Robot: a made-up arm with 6 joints. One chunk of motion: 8 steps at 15 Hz.
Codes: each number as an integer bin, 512 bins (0 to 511) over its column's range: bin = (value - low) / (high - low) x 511, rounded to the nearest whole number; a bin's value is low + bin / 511 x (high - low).
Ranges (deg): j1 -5..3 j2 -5..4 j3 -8..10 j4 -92..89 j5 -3..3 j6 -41..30
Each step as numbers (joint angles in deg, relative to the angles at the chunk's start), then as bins.
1 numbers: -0.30 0.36 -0.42 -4.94 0.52 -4.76
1 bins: 300 304 215 246 300 261
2 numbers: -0.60 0.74 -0.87 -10.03 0.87 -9.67
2 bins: 281 326 202 231 330 225
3 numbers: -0.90 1.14 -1.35 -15.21 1.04 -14.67
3 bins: 262 349 189 217 344 190
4 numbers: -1.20 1.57 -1.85 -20.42 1.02 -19.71
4 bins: 243 373 175 202 342 153
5 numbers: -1.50 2.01 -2.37 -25.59 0.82 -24.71
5 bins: 224 398 160 187 325 117
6 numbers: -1.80 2.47 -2.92 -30.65 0.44 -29.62
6 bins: 204 424 144 173 293 82
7 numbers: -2.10 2.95 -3.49 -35.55 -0.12 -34.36
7 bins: 185 451 128 159 245 48
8 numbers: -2.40 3.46 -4.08 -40.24 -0.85 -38.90
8 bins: 166 480 111 146 183 15
